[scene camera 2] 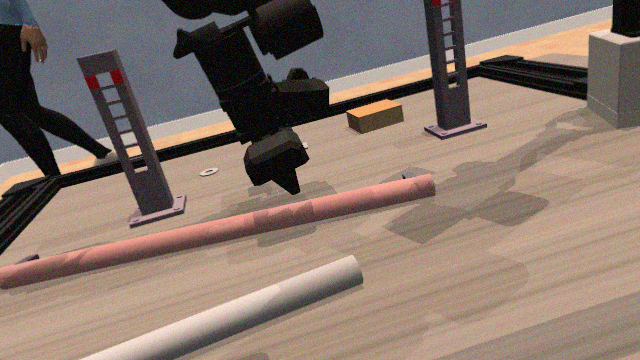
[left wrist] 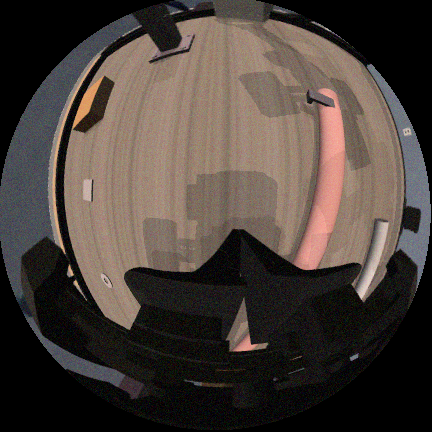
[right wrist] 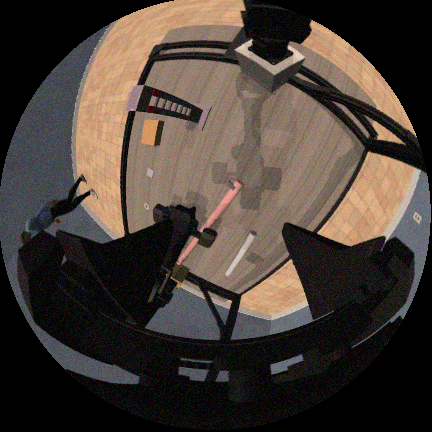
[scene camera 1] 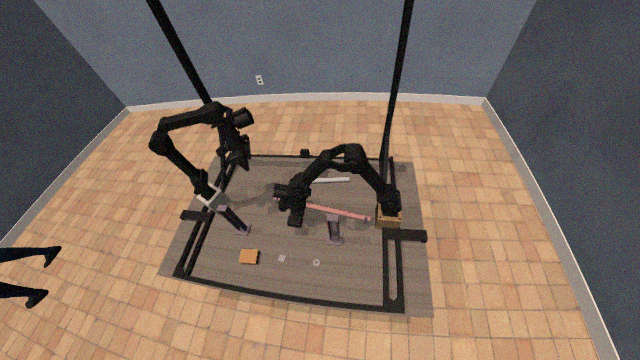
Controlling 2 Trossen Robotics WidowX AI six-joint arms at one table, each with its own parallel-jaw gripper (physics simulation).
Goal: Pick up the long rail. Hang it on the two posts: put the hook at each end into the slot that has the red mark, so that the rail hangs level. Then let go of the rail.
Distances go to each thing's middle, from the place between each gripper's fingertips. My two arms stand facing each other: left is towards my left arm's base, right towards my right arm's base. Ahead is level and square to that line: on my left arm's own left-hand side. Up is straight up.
I see my left gripper 5 cm past the pink rail (left wrist: 327, 192) and 10 cm to the right of it. The rest, counted from my left hand: orange block (scene camera 2: 377, 115) (22 cm ahead, 18 cm to the right, 1 cm above); then white rod (scene camera 2: 213, 325) (22 cm behind, 10 cm to the left).
My right gripper is now 50 mm short of the pink rail, 280 mm to the right of it and 250 mm above it. The rest, counted from my right hand: orange block (310 mm ahead, 10 mm to the left, 250 mm below); then white rod (120 mm behind, 280 mm to the left, 250 mm below).
